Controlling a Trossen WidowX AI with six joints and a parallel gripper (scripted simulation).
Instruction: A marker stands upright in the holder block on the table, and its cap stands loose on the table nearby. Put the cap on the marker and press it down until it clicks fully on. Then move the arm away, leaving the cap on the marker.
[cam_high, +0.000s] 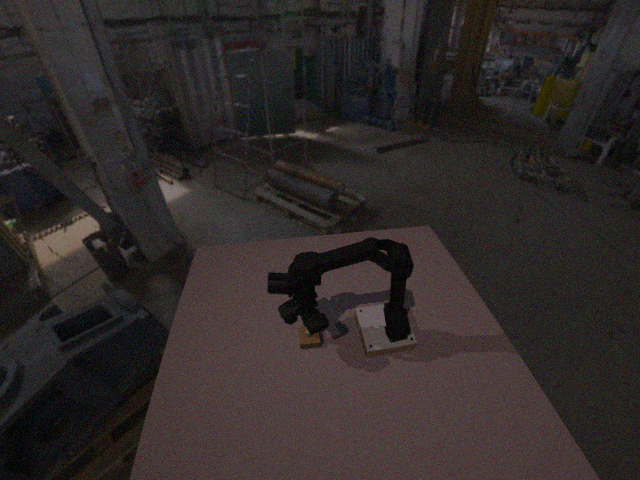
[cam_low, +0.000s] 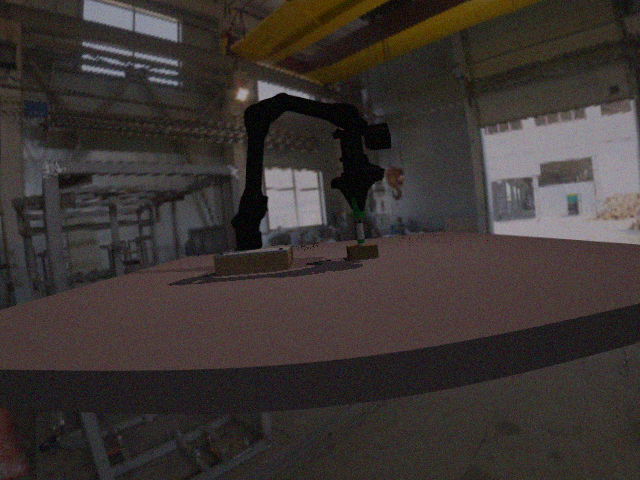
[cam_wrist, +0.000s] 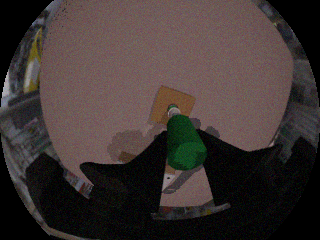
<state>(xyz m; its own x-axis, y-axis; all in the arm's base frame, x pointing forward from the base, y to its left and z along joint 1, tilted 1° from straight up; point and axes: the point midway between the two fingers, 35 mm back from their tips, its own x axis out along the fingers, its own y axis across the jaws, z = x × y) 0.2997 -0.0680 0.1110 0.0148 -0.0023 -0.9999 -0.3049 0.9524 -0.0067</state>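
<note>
My gripper tip is 100 mm above the tan holder block. Also, from my gripper tip: green cap (10 mm above).
</note>
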